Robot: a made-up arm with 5 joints.
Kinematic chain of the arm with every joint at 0, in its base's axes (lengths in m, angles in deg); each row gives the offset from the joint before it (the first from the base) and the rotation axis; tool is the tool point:
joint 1: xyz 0 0 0.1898 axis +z
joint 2: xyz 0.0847 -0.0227 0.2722 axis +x
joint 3: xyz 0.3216 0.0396 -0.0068 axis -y
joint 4: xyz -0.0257 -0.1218 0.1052 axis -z
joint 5: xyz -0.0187 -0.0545 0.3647 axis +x
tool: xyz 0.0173 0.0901 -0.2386
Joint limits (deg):
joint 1: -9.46..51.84
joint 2: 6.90..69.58
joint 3: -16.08..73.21
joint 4: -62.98..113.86
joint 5: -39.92..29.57
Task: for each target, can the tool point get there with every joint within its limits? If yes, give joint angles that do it. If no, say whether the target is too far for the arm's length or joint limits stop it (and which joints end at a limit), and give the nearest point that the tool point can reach.
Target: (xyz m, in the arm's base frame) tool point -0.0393 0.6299 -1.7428
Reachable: no: too far | nearest point 0.1473 0.0867 0.2618 | short by 2.085 m
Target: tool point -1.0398 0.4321 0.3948
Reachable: no: joint limits stop it (at a limit: joint 1, joint 2, joint 3, joint 4, joint 5) | nearest point 0.0181 0.0729 0.4217 | short by 1.118 m
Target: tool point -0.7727 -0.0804 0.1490
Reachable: no: joint limits stop it (at a limit: joint 1, joint 2, joint 3, joint 4, joint 5) | nearest point 0.0181 0.0729 0.4217 | short by 0.850 m
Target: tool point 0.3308 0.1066 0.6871
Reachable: yes | joints 43.64 29.68 29.84 43.90 20.23
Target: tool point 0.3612 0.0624 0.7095
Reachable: yes | joints 27.40 24.33 2.86 -8.94 18.13
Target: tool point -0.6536 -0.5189 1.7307
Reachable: no: too far | nearest point 0.1823 -0.2237 0.6995 | short by 1.360 m
